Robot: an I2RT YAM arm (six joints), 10 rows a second.
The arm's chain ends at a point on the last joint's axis. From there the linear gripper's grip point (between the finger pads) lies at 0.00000 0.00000 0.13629 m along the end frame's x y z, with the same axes.
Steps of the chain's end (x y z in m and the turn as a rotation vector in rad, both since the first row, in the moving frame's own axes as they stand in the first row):
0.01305, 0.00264, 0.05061, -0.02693, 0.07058, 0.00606
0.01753, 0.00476, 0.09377, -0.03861, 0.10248, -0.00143
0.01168, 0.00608, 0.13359, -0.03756, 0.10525, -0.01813
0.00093, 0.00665, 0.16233, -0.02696, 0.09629, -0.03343
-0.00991, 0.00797, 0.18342, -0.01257, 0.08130, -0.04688
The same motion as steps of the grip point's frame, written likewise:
0.02265, 0.00634, 0.05022, -0.02693, 0.07058, 0.00606
0.03147, 0.01000, 0.09295, -0.03861, 0.10248, -0.00143
0.02604, 0.01106, 0.13274, -0.03756, 0.10525, -0.01813
0.01409, 0.01010, 0.16165, -0.02696, 0.09629, -0.03343
0.00119, 0.00942, 0.18296, -0.01257, 0.08130, -0.04688

